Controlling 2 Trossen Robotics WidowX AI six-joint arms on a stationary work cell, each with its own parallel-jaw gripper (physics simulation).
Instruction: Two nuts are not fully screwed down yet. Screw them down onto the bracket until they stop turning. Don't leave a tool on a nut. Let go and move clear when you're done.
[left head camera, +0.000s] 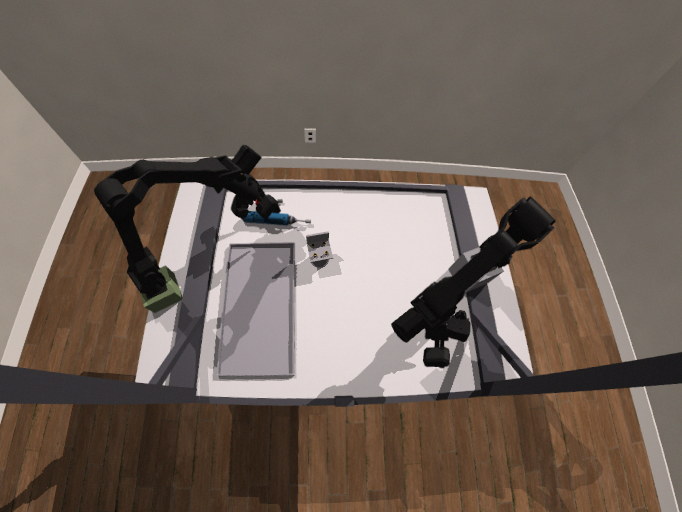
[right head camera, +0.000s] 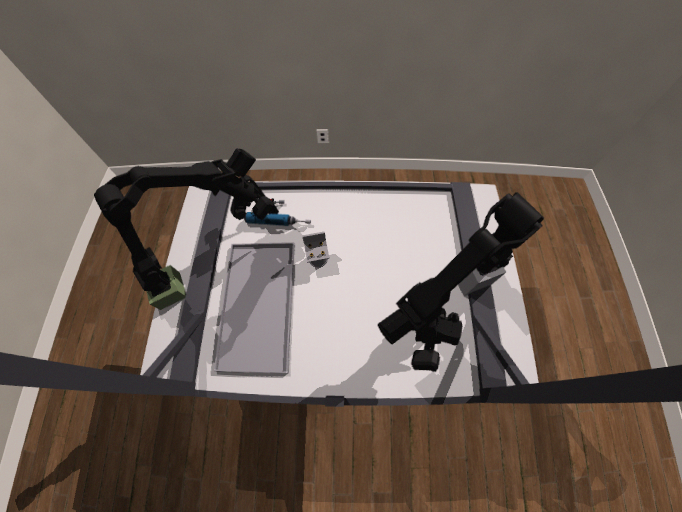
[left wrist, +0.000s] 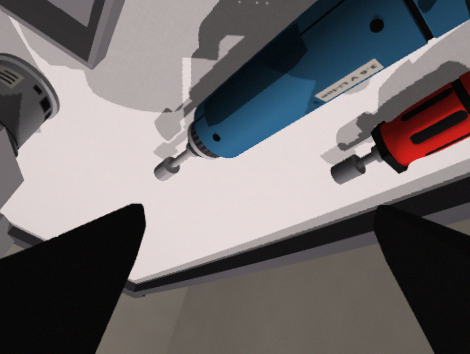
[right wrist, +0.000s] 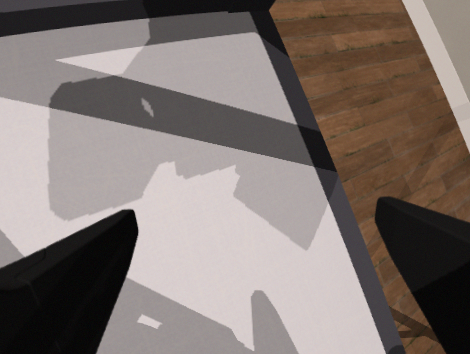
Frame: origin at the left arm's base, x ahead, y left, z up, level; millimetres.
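Seen in the pictures: left gripper, fingertip midpoint: (left wrist: 260, 215); right gripper, fingertip midpoint: (right head camera: 437, 356) (right wrist: 256, 215); left arm's base, origin of the base link: (left head camera: 154, 285) (right head camera: 159, 284); right arm's base, origin of the base link: (right head camera: 484, 262).
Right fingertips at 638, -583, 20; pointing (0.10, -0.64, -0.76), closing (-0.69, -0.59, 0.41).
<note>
Pixels of each thing's top centre, then the offset from my right fingertips to it, as dx, dy, dz. "*": a spot on its surface instead.
- blue powered driver, middle of its top: (left wrist: 259, 118) (left head camera: 275, 215) (right head camera: 275, 216) -203, +646, -46
- red-handled nut driver, middle of its top: (left wrist: 404, 159) -194, +730, -57
- grey shallow tray, middle of its top: (left head camera: 258, 304) (right head camera: 255, 302) -381, +400, -70
- back rail, surface spot: (right head camera: 352, 187) (left head camera: 350, 187) * +99, +648, -76
- green base block, middle of its top: (left head camera: 154, 285) (right head camera: 159, 284) -638, +583, -20
The bracket (left head camera: 317, 238) (right head camera: 314, 239) stands mid-table with several small brass-coloured spots on it. Nuts and their height are too small to tell. A blue powered driver (left head camera: 269, 218) (right head camera: 269, 219) (left wrist: 280, 75) lies behind the tray, its socket pointing toward the bracket side. A red-handled nut driver (left wrist: 430, 120) lies beside it; my left arm hides most of it in the head views. My left gripper (left head camera: 254, 207) (right head camera: 252, 208) (left wrist: 260, 215) is open and empty, above the area of the two tools. My right gripper (left head camera: 447, 340) (right head camera: 439, 340) (right wrist: 256, 215) is open and empty, over the front right of the table.
A grey shallow tray (left head camera: 258, 314) (right head camera: 254, 314) lies on the picture's left side of the table. Dark frame rails run around the work area, including the back rail (left head camera: 352, 187) (right head camera: 352, 187). A green base block (left head camera: 165, 294) (right head camera: 169, 292) sits under my left arm.
</note>
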